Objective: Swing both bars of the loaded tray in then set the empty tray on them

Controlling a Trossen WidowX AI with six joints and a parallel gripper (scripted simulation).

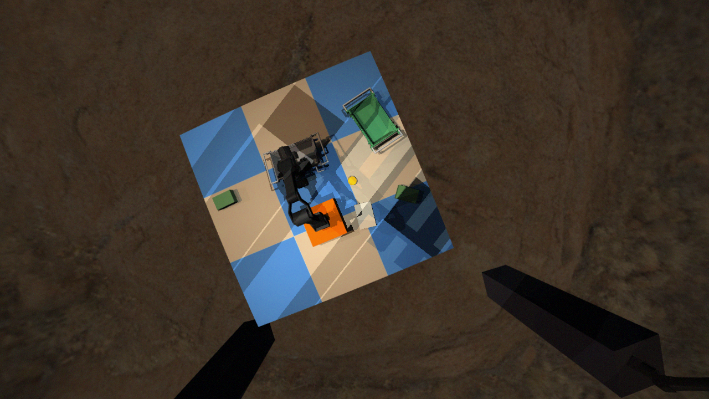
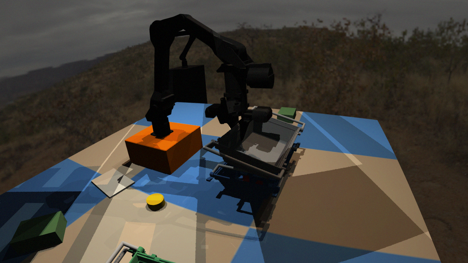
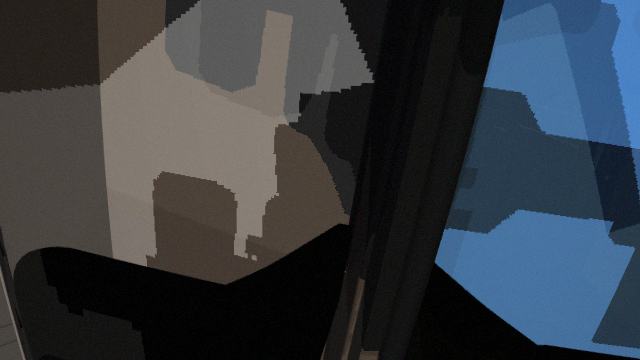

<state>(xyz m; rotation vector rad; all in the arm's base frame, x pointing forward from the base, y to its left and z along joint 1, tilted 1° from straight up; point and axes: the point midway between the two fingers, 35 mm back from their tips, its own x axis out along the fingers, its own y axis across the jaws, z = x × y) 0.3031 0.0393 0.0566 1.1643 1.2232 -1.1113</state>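
My gripper tip is now 80 mm short of the dark plastic tray, 20 mm below it and 10 mm to the right of it. From my gripper tip the other things lie so: yellow disc (260 mm to the right, 120 mm behind, 100 mm below); pale flat square (340 mm behind, 280 mm to the right, 110 mm below).
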